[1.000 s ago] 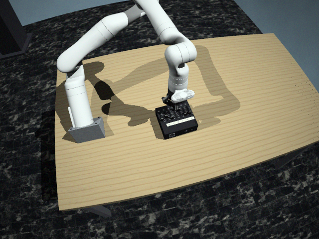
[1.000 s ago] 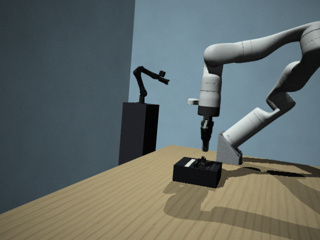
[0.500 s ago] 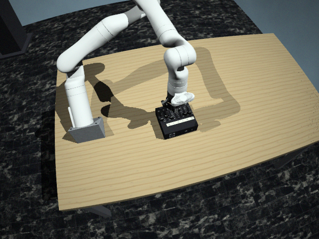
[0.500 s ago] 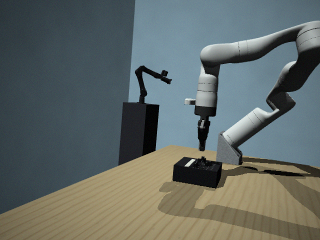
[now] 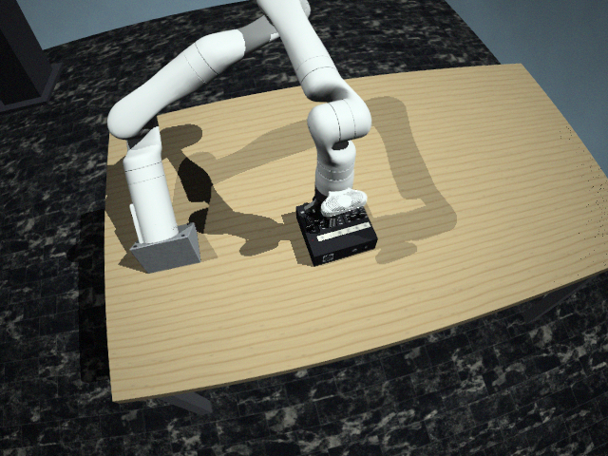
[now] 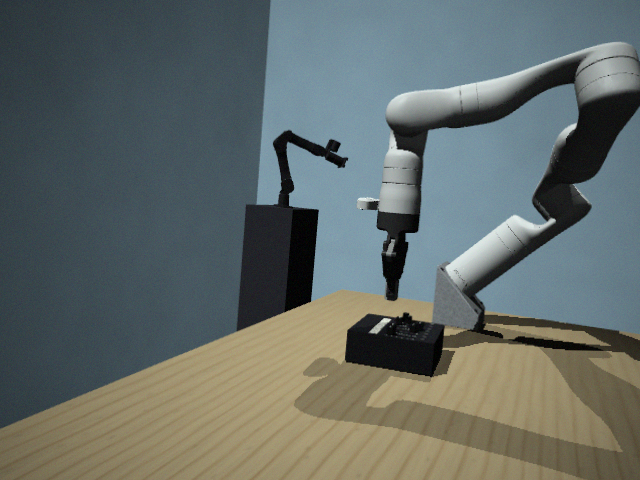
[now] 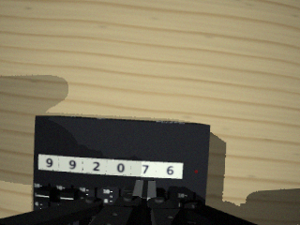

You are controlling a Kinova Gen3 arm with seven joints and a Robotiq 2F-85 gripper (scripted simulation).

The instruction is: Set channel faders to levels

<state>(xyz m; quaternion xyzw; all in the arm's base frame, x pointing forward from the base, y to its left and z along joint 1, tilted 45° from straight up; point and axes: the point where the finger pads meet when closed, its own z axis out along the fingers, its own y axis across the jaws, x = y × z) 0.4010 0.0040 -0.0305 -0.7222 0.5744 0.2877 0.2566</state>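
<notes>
The master cap is 50 mm behind my hand, 20 mm to the left of it and 50 mm below it.
</notes>
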